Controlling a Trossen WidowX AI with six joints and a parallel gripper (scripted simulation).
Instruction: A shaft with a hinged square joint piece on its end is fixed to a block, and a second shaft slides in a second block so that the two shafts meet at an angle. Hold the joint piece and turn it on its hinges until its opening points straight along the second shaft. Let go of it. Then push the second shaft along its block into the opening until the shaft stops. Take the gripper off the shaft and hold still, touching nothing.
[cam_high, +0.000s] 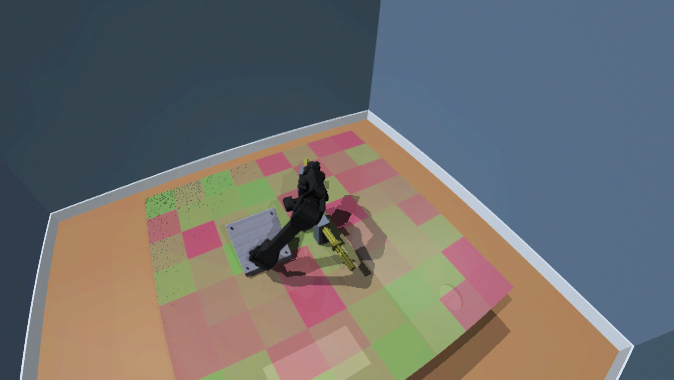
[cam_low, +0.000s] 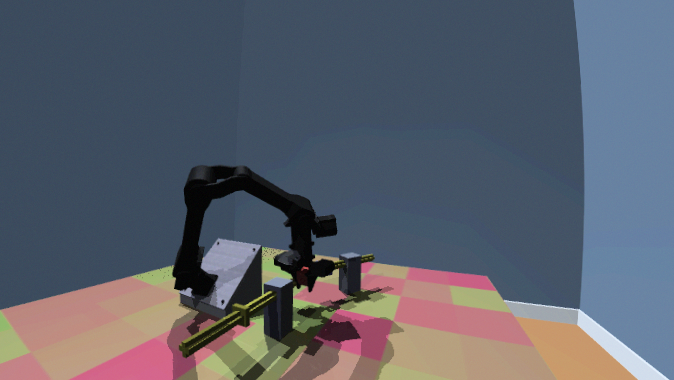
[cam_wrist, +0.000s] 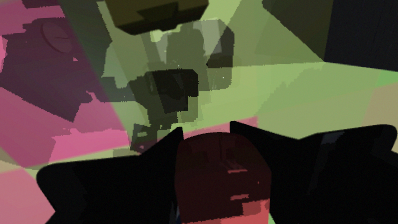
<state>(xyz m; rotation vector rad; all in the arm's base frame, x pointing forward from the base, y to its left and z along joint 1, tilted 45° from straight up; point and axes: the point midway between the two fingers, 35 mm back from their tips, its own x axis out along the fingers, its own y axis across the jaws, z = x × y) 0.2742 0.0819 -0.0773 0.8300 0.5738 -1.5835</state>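
Right now the red square joint piece is 40 mm above my gripper tip and 10 mm to the left of it.
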